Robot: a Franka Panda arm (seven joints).
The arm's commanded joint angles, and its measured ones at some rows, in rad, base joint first. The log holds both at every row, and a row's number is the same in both.
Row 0, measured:
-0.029 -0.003 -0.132 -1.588 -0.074 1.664 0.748
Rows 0 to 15, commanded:
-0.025 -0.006 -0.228 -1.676 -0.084 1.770 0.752
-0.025 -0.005 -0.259 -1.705 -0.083 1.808 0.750
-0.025 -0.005 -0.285 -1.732 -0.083 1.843 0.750
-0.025 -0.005 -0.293 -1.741 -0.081 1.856 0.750
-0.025 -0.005 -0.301 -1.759 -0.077 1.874 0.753
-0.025 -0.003 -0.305 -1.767 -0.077 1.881 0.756
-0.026 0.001 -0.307 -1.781 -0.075 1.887 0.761
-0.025 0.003 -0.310 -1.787 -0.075 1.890 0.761
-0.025 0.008 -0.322 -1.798 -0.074 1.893 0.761
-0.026 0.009 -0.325 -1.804 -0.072 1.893 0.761
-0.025 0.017 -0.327 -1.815 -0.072 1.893 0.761
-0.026 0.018 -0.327 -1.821 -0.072 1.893 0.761
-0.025 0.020 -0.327 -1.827 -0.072 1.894 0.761
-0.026 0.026 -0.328 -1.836 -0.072 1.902 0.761
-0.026 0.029 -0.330 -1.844 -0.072 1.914 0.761
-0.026 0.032 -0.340 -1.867 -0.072 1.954 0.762
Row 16, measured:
-0.032 0.023 -0.323 -1.820 -0.073 1.878 0.747
